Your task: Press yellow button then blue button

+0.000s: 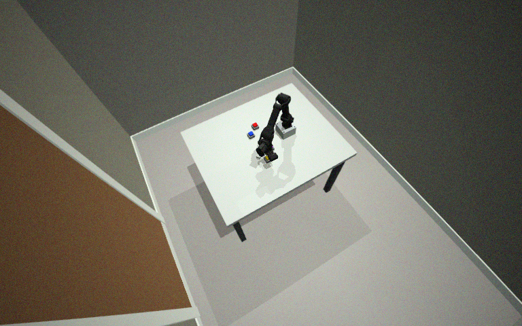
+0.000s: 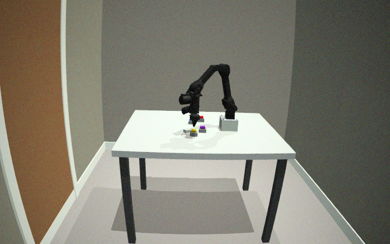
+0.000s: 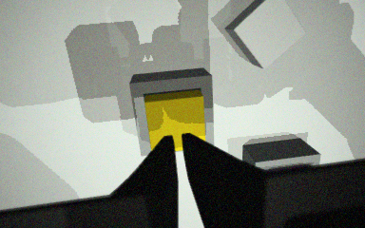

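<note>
Now: gripper tip 3 cm above the yellow button. Round my gripper tip: purple button (6 cm behind, 8 cm to the right, 3 cm below); small grey block (5 cm ahead, 6 cm to the right, 5 cm below); blue button (2 cm ahead, 26 cm to the right, 3 cm below).
</note>
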